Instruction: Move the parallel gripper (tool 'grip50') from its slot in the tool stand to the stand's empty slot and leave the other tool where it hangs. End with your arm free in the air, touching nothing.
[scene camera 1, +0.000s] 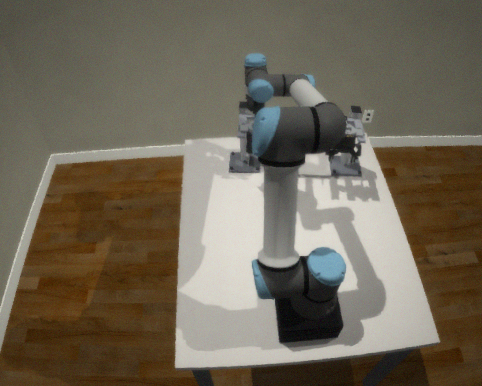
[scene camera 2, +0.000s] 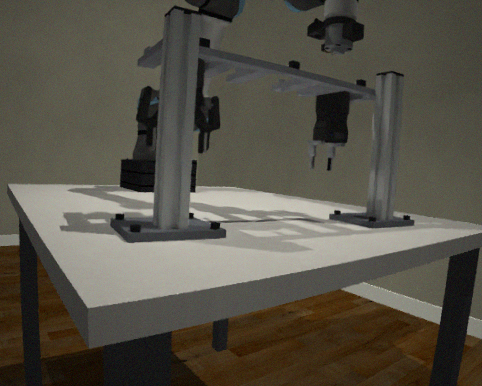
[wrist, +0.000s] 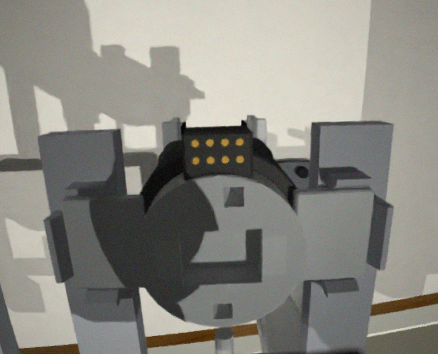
An adaptive gripper (scene camera 2: 211, 103) is 0.68 m from the lens. A parallel gripper (scene camera 2: 332, 109) is 0.82 m from the lens. The marked spots on the parallel gripper and the adaptive gripper are 0.28 m apart.
